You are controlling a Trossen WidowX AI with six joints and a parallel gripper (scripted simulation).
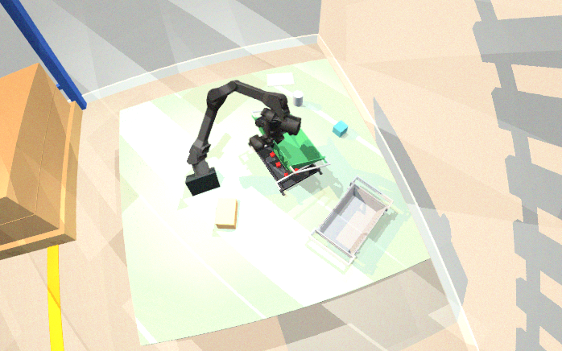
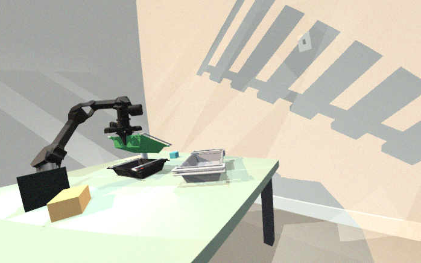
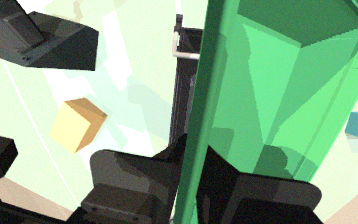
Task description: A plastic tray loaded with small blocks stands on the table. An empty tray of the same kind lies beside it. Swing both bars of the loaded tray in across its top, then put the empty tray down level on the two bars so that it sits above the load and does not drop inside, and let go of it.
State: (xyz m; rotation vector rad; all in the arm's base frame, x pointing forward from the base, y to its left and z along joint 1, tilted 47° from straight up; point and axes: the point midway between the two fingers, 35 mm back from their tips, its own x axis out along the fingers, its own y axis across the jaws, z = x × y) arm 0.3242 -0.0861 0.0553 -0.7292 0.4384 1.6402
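Right now my gripper tip is 8 cm short of the green tray and 2 cm to the right of it. From my gripper tip the other things lie so: grey cylinder 35 cm to the left, 24 cm ahead, 14 cm below; then tan block 26 cm behind, 16 cm to the right, 15 cm below; then teal cube 38 cm ahead, 16 cm below, 10 cm to the left.
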